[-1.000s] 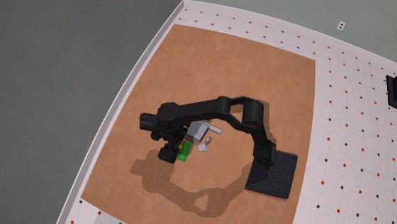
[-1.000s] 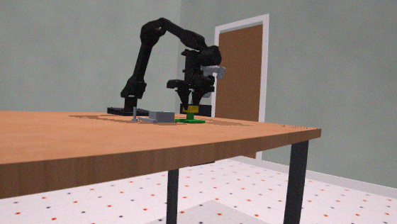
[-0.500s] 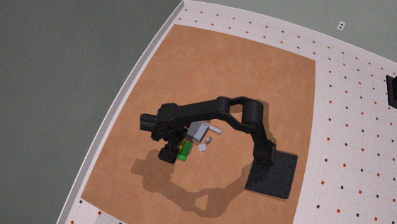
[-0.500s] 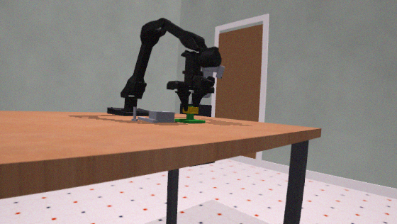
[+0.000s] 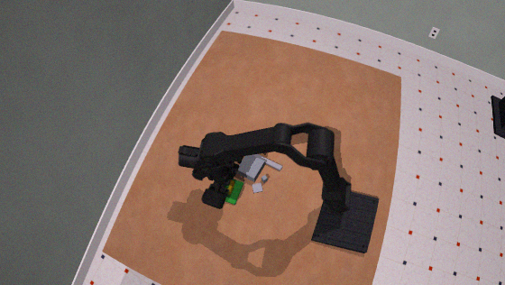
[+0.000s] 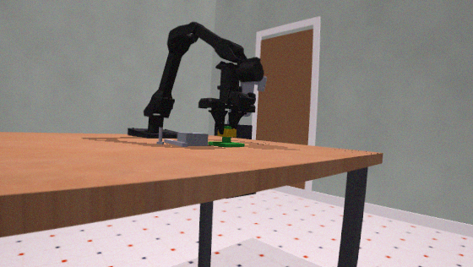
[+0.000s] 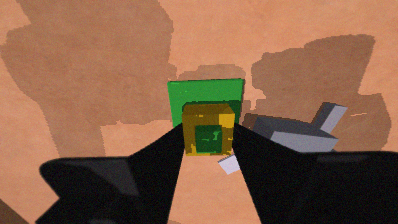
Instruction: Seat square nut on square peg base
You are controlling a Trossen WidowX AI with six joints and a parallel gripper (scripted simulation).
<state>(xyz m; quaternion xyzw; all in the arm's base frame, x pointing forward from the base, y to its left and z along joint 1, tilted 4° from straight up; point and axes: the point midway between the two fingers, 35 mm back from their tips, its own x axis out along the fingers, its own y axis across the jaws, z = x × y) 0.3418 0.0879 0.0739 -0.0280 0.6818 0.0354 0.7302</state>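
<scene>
The grey square plate lies 8 cm behind my hand, 5 cm to the right of it and 7 cm below it. Round my hand: grey pin 6 cm behind, 19 cm to the right, 5 cm below; then grey block 4 cm behind, 10 cm to the right, 5 cm below.
</scene>
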